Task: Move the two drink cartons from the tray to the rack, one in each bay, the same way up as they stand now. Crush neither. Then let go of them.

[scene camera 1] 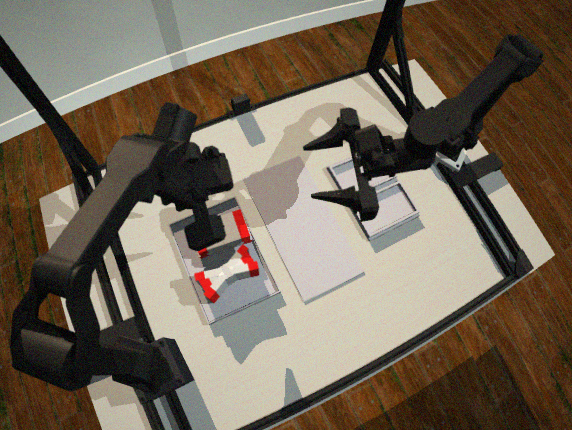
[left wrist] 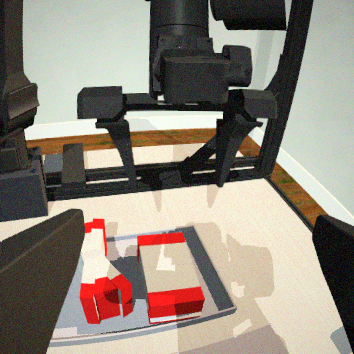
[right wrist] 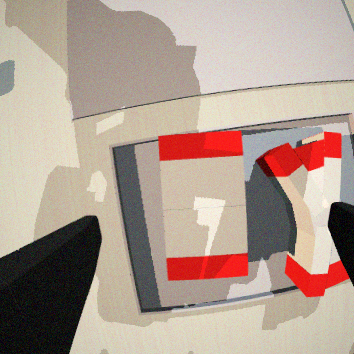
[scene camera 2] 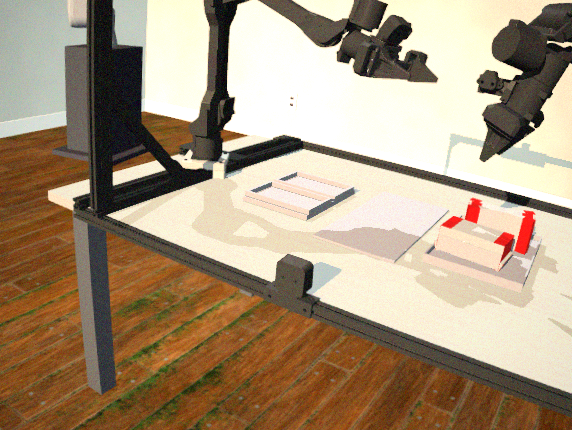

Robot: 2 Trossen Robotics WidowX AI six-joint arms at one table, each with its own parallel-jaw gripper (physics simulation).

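Places are measured from the left arm's base along level axes (x ahead, y left, z up), in millimetres.
Pixels of known places: left gripper, fingertip midpoint: (scene camera 1: 307,171) (left wrist: 203,225) (scene camera 2: 424,79); right gripper, fingertip midpoint: (scene camera 1: 215,206) (left wrist: 177,188) (right wrist: 218,222) (scene camera 2: 489,157); left arm's base, origin of the base link: (scene camera 2: 206,156); right arm's base, origin of the base link: (scene camera 1: 151,370) (left wrist: 13,161).
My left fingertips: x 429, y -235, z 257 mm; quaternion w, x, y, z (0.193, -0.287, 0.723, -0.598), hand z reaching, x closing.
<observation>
Ahead of a thing's pixels: the offset from my left fingertips to its top centre. "spot": to the spot under its first point. Level surfaces: height alone.
Two white cartons with red ends lie in the tray {dx +151, dy -102, dz -277 mm} (scene camera 1: 245,308) (scene camera 2: 470,272) (left wrist: 210,272) (right wrist: 134,220). One carton {dx +111, dy -132, dz -238 mm} (scene camera 2: 467,245) (left wrist: 172,272) (right wrist: 205,205) looks straight-sided and is partly hidden by the right gripper in scene camera 1. The other carton {dx +180, dy -62, dz -219 mm} (scene camera 1: 225,272) (left wrist: 97,265) (right wrist: 317,200) beside it is pinched narrow at its middle, with splayed ends. The rack {dx -199, dy +111, dz -273 mm} (scene camera 1: 395,225) (scene camera 2: 280,206) has two empty bays. My right gripper (scene camera 1: 202,242) (scene camera 2: 486,156) (left wrist: 177,188) (right wrist: 218,222) is open and empty above the tray. My left gripper (scene camera 1: 310,172) (scene camera 2: 434,79) (left wrist: 203,225) is open and empty, high near the rack.
A flat pale board {dz -289 mm} (scene camera 1: 320,250) (scene camera 2: 395,210) (right wrist: 275,45) lies between tray and rack. Dark rails and uprights frame the table. A small black block {spot: dx -208, dy -303, dz -243 mm} (scene camera 1: 241,103) (scene camera 2: 294,276) stands on one long rail.
</observation>
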